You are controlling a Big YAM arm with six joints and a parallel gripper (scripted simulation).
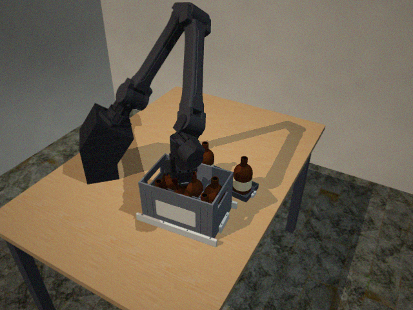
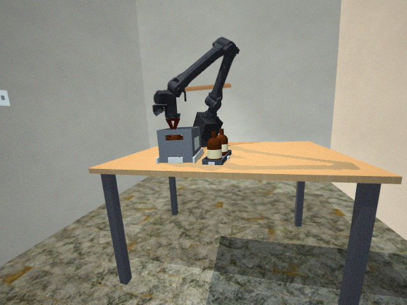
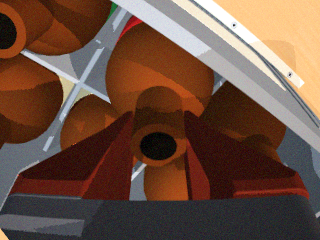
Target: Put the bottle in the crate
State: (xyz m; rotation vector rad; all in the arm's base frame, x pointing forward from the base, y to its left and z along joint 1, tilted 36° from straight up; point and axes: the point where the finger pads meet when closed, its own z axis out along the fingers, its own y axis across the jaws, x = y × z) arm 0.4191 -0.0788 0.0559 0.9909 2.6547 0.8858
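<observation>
The grey crate lies 8 cm below my hand, 4 cm to the left of it and 2 cm behind it. Also, from my hand: dark tray 26 cm to the left, 16 cm below, 4 cm behind.
</observation>
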